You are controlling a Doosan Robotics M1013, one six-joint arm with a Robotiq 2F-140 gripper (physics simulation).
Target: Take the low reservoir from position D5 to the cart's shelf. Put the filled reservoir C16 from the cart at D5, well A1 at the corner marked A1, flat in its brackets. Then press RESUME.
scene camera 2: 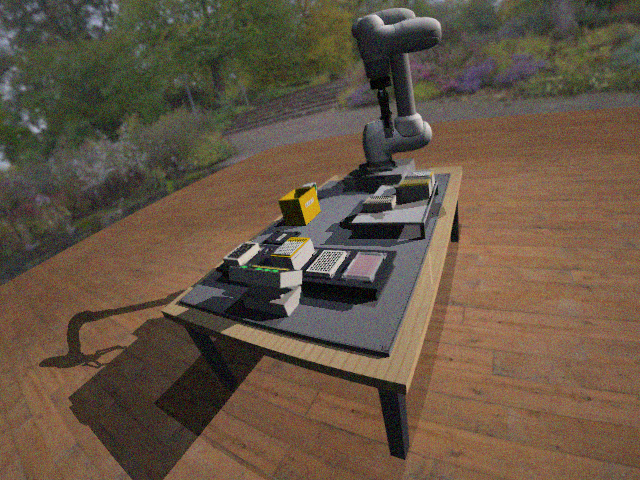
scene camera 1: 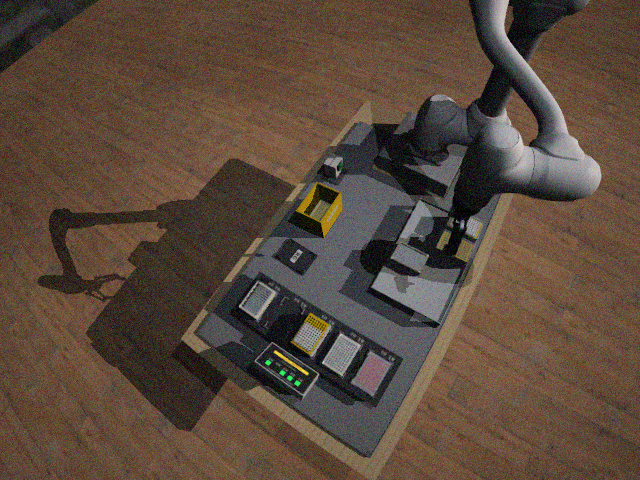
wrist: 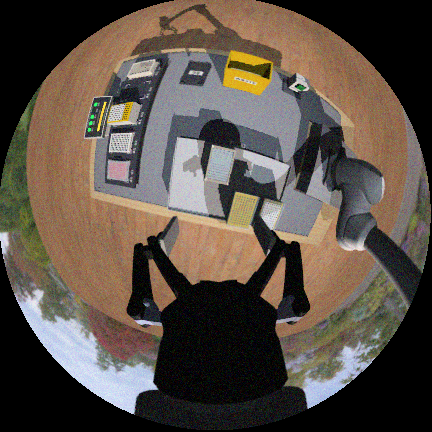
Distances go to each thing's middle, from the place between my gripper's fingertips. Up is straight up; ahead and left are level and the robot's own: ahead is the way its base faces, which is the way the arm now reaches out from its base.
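With the grey cart shelf [scene camera 1: 430, 293] in sight, my gripper is 1 cm to the left of the shelf, 5 cm past it and 29 cm above it. The black block marked RG [scene camera 1: 293, 254] is 15 cm ahead of my hand, 51 cm to the right of it and 34 cm below it. I also see the yellow waste bin [wrist: 234, 78], 5 cm behind my hand, 50 cm to the right of it and 28 cm below it.
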